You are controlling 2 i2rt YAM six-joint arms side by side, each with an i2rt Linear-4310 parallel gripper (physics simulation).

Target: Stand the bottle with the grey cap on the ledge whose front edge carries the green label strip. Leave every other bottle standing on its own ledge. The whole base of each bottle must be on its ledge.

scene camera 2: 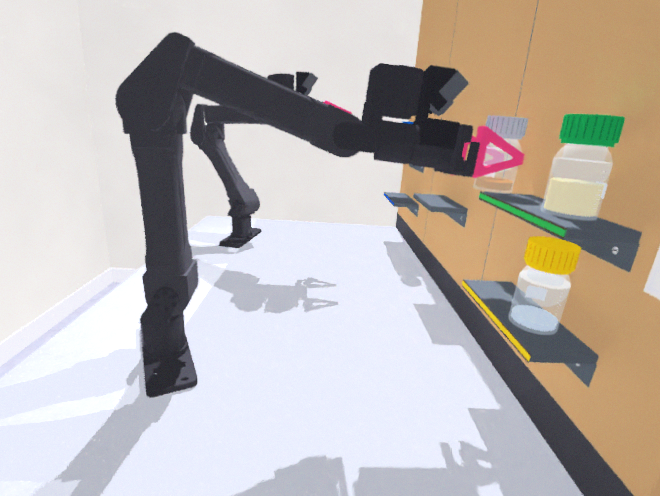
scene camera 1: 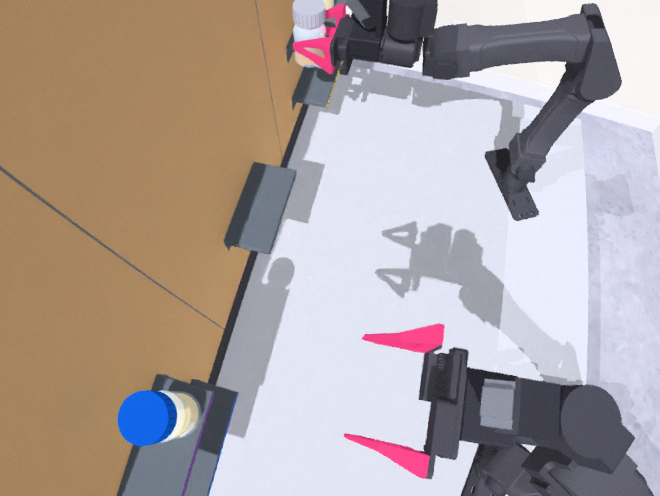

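Seen in the pictures: left gripper, fingertip midpoint: [scene camera 1: 354, 384]; right gripper, fingertip midpoint: [scene camera 2: 512, 159] [scene camera 1: 298, 34]; left arm's base, link origin: [scene camera 2: 241, 238] [scene camera 1: 489, 465]; right arm's base, link origin: [scene camera 2: 166, 353] [scene camera 1: 510, 184].
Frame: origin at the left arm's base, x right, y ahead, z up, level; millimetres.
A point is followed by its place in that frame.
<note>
The grey-capped bottle [scene camera 1: 309, 14] {y 611, x 484, z 402 mm} [scene camera 2: 506, 128] {y 618, x 532, z 385 mm} is upright between the fingers of my right gripper [scene camera 1: 310, 36] {y 643, x 500, z 343 mm} [scene camera 2: 498, 154] {y 643, x 500, z 343 mm}, which is shut on it. Its base is close to the far end of the green-strip ledge [scene camera 2: 522, 214] {y 624, x 646, z 289 mm} in scene camera 2; whether it touches the ledge I cannot tell. A green-capped bottle [scene camera 2: 584, 165] {y 662, x 675, z 351 mm} stands on that ledge, nearer the camera. A yellow-capped bottle [scene camera 2: 538, 298] {y 653, x 675, z 200 mm} stands on the yellow-strip ledge [scene camera 1: 313, 88] {y 647, x 557, z 155 mm} [scene camera 2: 568, 346] {y 689, x 696, z 155 mm} below. A blue-capped bottle [scene camera 1: 146, 417] {y 505, x -104, z 400 mm} stands on the purple-strip ledge [scene camera 1: 152, 472] {y 504, x -185, z 295 mm}. My left gripper [scene camera 1: 354, 386] {y 332, x 17, z 404 mm} is open and empty, away from the ledges.
A bare ledge [scene camera 1: 269, 205] {y 567, x 228, z 225 mm} [scene camera 2: 440, 202] {y 583, x 253, z 225 mm} is fixed low on the brown wall [scene camera 1: 106, 160] {y 594, x 79, z 544 mm} [scene camera 2: 469, 53] {y 608, x 155, z 548 mm}. A blue-strip ledge [scene camera 1: 223, 413] {y 488, x -102, z 155 mm} [scene camera 2: 401, 199] {y 508, x -135, z 155 mm} sits below the purple-strip one. The right arm [scene camera 2: 245, 88] {y 275, x 616, z 410 mm} reaches over the white table [scene camera 1: 373, 160] {y 478, x 541, z 0 mm} [scene camera 2: 320, 373] {y 395, x 613, z 0 mm}.
</note>
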